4 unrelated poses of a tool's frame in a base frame.
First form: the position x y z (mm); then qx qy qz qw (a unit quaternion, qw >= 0).
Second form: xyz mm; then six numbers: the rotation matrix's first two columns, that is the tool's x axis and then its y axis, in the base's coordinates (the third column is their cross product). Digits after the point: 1 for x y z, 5 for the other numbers.
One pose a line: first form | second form
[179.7 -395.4 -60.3 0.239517 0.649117 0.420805 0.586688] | [179.7 -395.4 -60.3 -0.19686 0.80471 -0.56008 -0.18281 0.53111 0.82735]
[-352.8 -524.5 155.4 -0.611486 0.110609 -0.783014 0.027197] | [-352.8 -524.5 155.4 -0.25069 -0.17786 0.95159 -0.09268 -0.97405 -0.20648]
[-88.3 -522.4 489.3 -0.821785 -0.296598 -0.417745 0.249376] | [-88.3 -522.4 489.3 0.47504 0.27913 0.83452 0.69583 -0.69968 -0.16206]
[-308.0 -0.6 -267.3 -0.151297 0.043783 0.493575 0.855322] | [-308.0 -0.6 -267.3 0.50893 0.83108 -0.22425 -0.85758 0.46699 -0.21559]
